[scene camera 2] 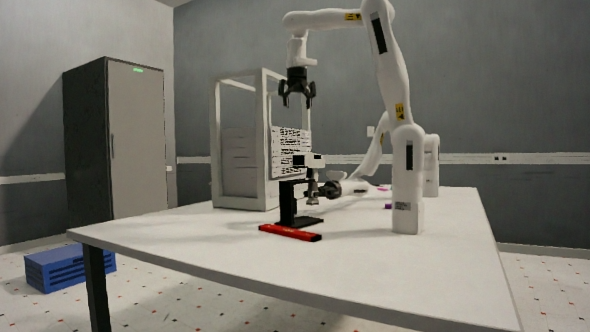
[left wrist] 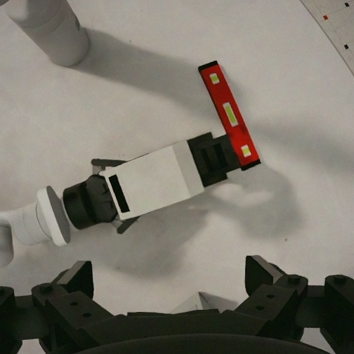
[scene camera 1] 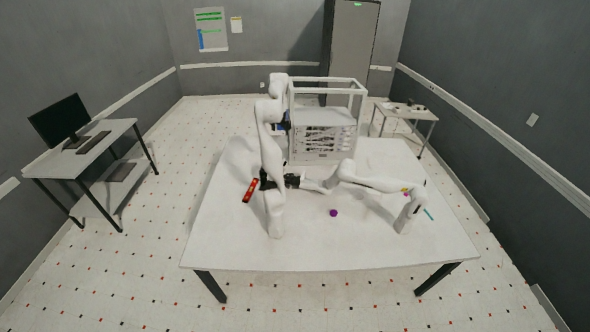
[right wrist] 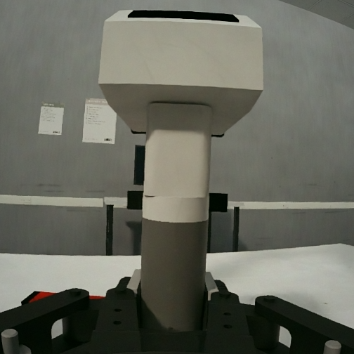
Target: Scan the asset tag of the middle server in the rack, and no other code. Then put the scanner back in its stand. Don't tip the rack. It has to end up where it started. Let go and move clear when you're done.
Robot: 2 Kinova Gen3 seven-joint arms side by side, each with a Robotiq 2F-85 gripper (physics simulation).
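Seen in the pictures: left gripper, fingertip midpoint: (scene camera 2: 297, 108) (scene camera 1: 279, 133); right gripper, fingertip midpoint: (scene camera 2: 307, 194); left arm's base at its link origin: (scene camera 2: 406, 230) (scene camera 1: 276, 231); right arm's base at its link origin: (scene camera 2: 429, 196) (scene camera 1: 400, 227).
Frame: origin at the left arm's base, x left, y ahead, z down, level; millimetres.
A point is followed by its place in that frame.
Observation:
The white scanner (scene camera 2: 312, 160) @(x 77, y 308, z -223 mm) (left wrist: 155, 180) (right wrist: 180, 55) is upright, its head above its grey handle. My right gripper (scene camera 2: 313, 192) @(x 68, y 338, z -100 mm) (right wrist: 171, 286) is shut on the handle. The black stand (scene camera 2: 287, 202) @(x 183, y 336, z -87 mm) (left wrist: 212, 152) is beside the scanner; two black stand parts show behind the handle, one on each side, in the right wrist view. The scanner head is a little higher than the stand's top arm. Contact cannot be told. My left gripper (scene camera 2: 297, 102) @(x 54, y 387, z -414 mm) (left wrist: 169, 275) is open and empty, high above. The rack (scene camera 1: 291, 130) @(x 21, y 591, z -321 mm) (scene camera 2: 261, 140) @(x 37, y 600, z -304 mm) stands upright, holding stacked servers (scene camera 1: 320, 139) @(x -182, y 624, z -254 mm) (scene camera 2: 290, 150) @(x -175, y 622, z -260 mm). Tags are unreadable.
A red level (scene camera 1: 250, 190) @(x 244, y 275, z -11 mm) (scene camera 2: 290, 232) @(x 263, y 257, z -16 mm) (left wrist: 230, 115) lies against or close to the stand's base. A purple object (scene camera 1: 333, 213) @(x -320, y 174, z -19 mm) (scene camera 2: 388, 206) @(x -297, y 185, z -13 mm), a magenta piece (scene camera 1: 406, 194) @(x -842, y 426, z -13 mm) and a teal stick (scene camera 1: 428, 214) @(x -967, y 264, z -7 mm) lie on the table (scene camera 1: 320, 255) @(x -267, y -110, z 0 mm) nearer the right arm's base.

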